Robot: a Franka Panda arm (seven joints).
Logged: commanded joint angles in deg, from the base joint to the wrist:
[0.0, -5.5, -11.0, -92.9, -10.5, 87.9, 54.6]
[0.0, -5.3, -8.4, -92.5, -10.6, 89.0, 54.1]
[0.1, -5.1, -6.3, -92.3, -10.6, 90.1, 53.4]
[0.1, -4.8, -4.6, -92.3, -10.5, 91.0, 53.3]
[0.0, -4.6, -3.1, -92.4, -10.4, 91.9, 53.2]
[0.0, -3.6, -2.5, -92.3, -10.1, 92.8, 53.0]
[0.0, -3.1, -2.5, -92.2, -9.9, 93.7, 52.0]
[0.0, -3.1, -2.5, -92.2, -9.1, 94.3, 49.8]
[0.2, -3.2, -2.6, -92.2, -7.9, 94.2, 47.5]
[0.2, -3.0, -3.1, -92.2, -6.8, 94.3, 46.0]
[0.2, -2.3, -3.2, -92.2, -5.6, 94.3, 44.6]
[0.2, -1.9, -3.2, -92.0, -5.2, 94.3, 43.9]
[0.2, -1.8, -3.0, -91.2, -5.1, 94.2, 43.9]
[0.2, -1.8, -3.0, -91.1, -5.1, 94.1, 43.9]
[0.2, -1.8, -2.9, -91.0, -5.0, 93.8, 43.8]
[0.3, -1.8, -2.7, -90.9, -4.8, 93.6, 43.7]
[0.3, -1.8, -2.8, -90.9, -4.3, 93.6, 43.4]
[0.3, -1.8, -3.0, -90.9, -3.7, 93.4, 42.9]
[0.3, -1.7, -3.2, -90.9, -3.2, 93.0, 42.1]
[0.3, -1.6, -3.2, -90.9, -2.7, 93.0, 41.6]
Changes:
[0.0, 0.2, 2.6, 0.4, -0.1, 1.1, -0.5]
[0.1, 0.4, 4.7, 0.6, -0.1, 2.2, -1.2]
[0.1, 0.7, 6.4, 0.6, 0.0, 3.1, -1.3]
[0.0, 0.9, 7.9, 0.5, 0.1, 4.0, -1.4]
[0.0, 1.9, 8.5, 0.6, 0.4, 4.9, -1.6]
[0.0, 2.4, 8.5, 0.7, 0.6, 5.8, -2.6]
[0.0, 2.4, 8.5, 0.7, 1.4, 6.4, -4.8]
[0.2, 2.3, 8.4, 0.7, 2.6, 6.3, -7.1]
[0.2, 2.5, 7.9, 0.7, 3.7, 6.4, -8.6]
[0.2, 3.2, 7.8, 0.7, 4.9, 6.4, -10.0]
[0.2, 3.6, 7.8, 0.9, 5.3, 6.4, -10.7]
[0.2, 3.7, 8.0, 1.7, 5.4, 6.3, -10.7]
[0.2, 3.7, 8.0, 1.8, 5.4, 6.2, -10.7]
[0.2, 3.7, 8.1, 1.9, 5.5, 5.9, -10.8]
[0.3, 3.7, 8.3, 2.0, 5.7, 5.7, -10.9]
[0.3, 3.7, 8.2, 2.0, 6.2, 5.7, -11.2]
[0.3, 3.7, 8.0, 2.0, 6.8, 5.5, -11.7]
[0.3, 3.8, 7.8, 2.0, 7.3, 5.1, -12.5]
[0.3, 3.9, 7.8, 2.0, 7.8, 5.1, -13.0]

